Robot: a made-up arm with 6 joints.
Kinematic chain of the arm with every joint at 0, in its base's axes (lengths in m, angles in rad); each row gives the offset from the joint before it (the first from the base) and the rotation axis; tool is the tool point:
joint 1: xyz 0 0 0.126 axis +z
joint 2: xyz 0 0.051 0 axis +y
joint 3: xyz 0 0 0.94 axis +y
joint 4: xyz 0 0 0.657 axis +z
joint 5: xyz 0 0 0 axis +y
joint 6: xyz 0 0 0.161 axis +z
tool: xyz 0 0 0
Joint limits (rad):
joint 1: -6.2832..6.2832
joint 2: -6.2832..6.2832
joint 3: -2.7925..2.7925
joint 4: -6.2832..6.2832
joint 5: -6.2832..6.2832
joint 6: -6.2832..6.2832
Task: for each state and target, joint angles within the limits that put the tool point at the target. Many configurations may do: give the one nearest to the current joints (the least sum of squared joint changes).
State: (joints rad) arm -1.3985 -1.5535 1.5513 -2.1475 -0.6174 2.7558
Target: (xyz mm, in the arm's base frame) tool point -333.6 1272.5 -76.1
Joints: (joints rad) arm -1.2143 -2.3513 1.3382 -2.1315 -0.6310 2.7558
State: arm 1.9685 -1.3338 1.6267 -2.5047 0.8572 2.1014
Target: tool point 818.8 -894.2 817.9
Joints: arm 2.2927 -1.5948 1.3626 -2.5038 0.8929 2.1014
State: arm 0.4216 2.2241 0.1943 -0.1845 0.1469 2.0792
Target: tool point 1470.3 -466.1 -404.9
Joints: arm -0.3322 1.5604 0.6720 -0.2104 0.3691 2.0792
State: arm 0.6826 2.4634 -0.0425 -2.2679 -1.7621 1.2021
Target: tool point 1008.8 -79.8 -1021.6
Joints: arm -0.2289 2.3452 0.0338 -2.3602 -2.0587 1.2021
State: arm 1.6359 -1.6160 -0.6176 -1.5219 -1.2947 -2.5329
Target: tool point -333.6 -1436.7 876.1
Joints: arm 1.4792 -0.9855 -0.2624 -1.5961 -1.1964 -2.5329
